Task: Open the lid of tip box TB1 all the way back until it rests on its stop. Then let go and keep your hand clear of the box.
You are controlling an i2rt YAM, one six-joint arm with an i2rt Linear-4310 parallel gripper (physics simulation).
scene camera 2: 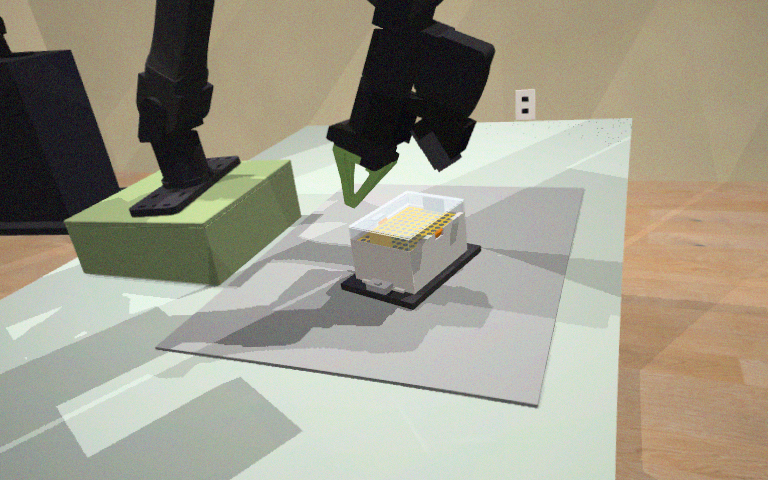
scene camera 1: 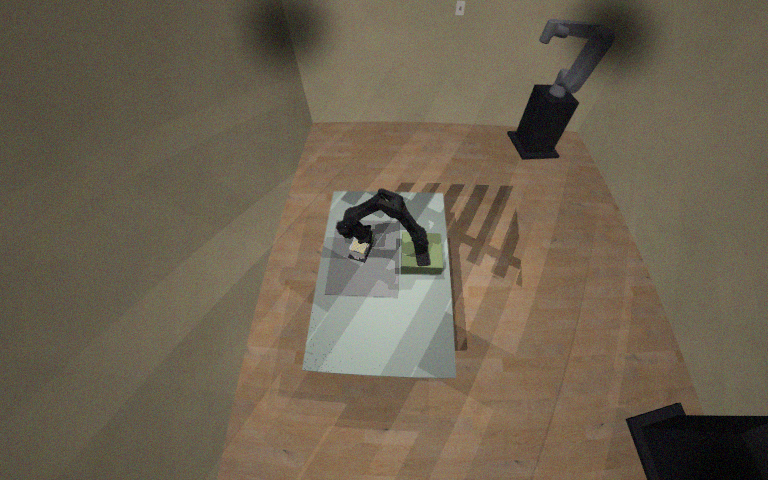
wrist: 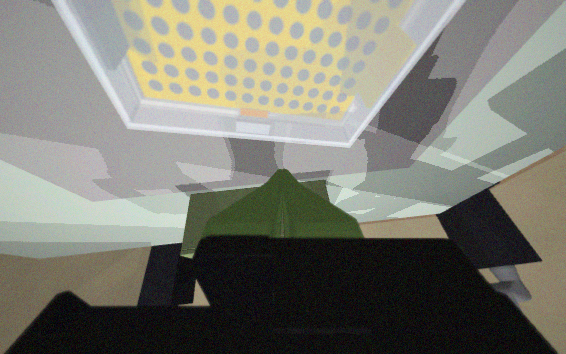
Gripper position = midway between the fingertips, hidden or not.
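My gripper (scene camera 2: 350, 205) shut, holding nothing. Gripper (wrist: 282, 177) too. Grey mat (scene camera 2: 486, 332), tip box lid (scene camera 2: 402, 222). Also the lid (wrist: 310, 79) and the mat (wrist: 67, 131).
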